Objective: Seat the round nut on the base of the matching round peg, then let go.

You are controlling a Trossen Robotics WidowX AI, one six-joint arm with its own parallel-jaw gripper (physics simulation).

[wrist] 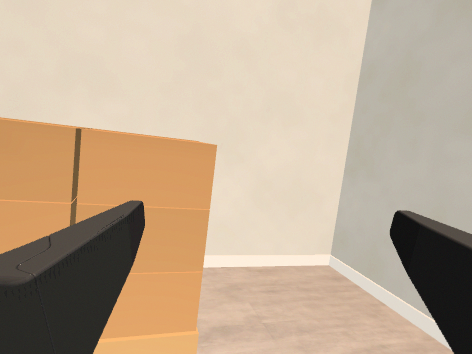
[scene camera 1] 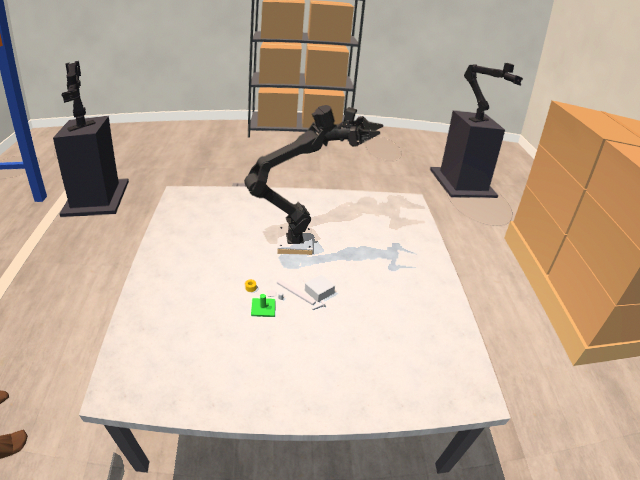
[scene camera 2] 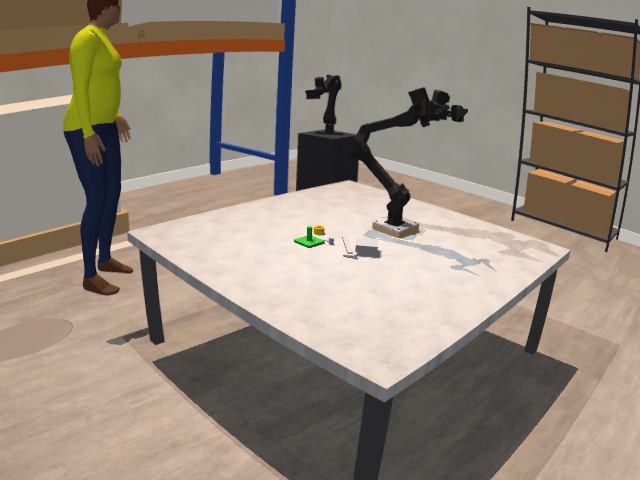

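Observation:
The round nut, a small yellow-orange ring [scene camera 1: 246, 286] [scene camera 2: 315, 231], lies flat on the table, apart from the peg. The green round peg [scene camera 1: 263, 300] [scene camera 2: 309, 233] stands upright on its square green base [scene camera 1: 256, 312] [scene camera 2: 301, 240], with no nut on it. In scene camera 1 the nut is just behind and slightly left of the base. My gripper [scene camera 1: 381, 130] [wrist: 268, 217] is open and empty, high above the table and far to the right of the nut, pointing sideways toward the wall. In the wrist view its two fingers stand wide apart; the nut and peg do not show there.
A grey block [scene camera 1: 319, 288] [scene camera 2: 367, 250], a thin pale rod [scene camera 1: 295, 292], a small grey piece [scene camera 1: 280, 296] and a small bolt-like piece [scene camera 1: 318, 306] lie right of the peg on the table [scene camera 1: 310, 372] [scene camera 2: 310, 299]. Stacked boxes [scene camera 1: 573, 206] [wrist: 165, 175] stand beyond the table's right side.

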